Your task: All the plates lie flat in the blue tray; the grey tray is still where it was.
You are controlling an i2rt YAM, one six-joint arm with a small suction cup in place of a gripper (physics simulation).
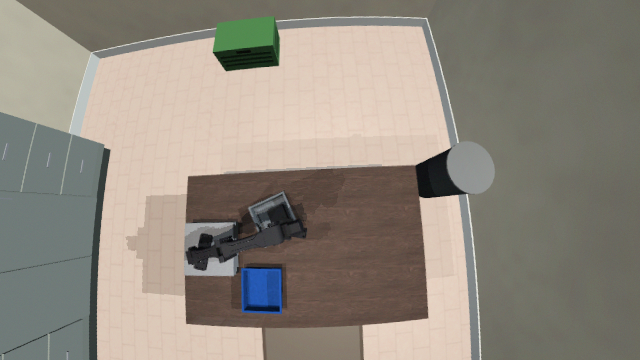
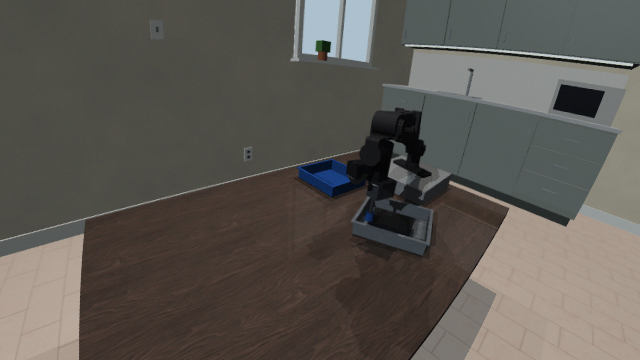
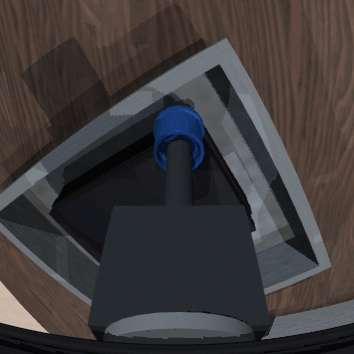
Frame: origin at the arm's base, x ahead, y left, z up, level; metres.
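Seen in the pictures: hand at its tool point: (image 2: 369, 219) (image 3: 178, 128); arm's base at its link origin: (image 2: 411, 168).
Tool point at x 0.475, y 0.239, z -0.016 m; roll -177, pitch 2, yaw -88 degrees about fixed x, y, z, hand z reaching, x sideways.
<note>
Pixels of each thing's middle, then the offset from my tool point to it.
- grey tray at the middle of its body: (image 3: 159, 228) (image 2: 394, 221) (image 1: 275, 219) 0.032 m down, 0.109 m back, 0.014 m left
- black square plate at the middle of its body: (image 3: 149, 219) (image 2: 391, 220) (image 1: 278, 218) 0.016 m down, 0.085 m back, 0.021 m left
- blue tray at the middle of its body: (image 2: 332, 176) (image 1: 262, 289) 0.032 m down, 0.112 m back, 0.389 m right
The grey tray (image 1: 267, 202) (image 2: 388, 240) (image 3: 197, 65) sits on the dark wooden table, turned at an angle. A black square plate (image 2: 396, 223) (image 3: 105, 200) lies flat in it; I cannot tell whether more plates lie under it. My blue suction cup (image 2: 369, 218) (image 3: 178, 135) is down inside the grey tray, over the plate's far corner, with nothing held on it. I cannot tell whether it touches the plate. The blue tray (image 1: 261, 309) (image 2: 318, 183) stands empty near the arm's base.
The arm's grey base block (image 1: 196, 230) (image 2: 431, 183) sits at the table edge between the two trays. A green crate (image 1: 246, 42) and a black cylinder bin (image 1: 451, 172) stand on the floor. Kitchen cabinets (image 2: 492, 143) run behind the table.
</note>
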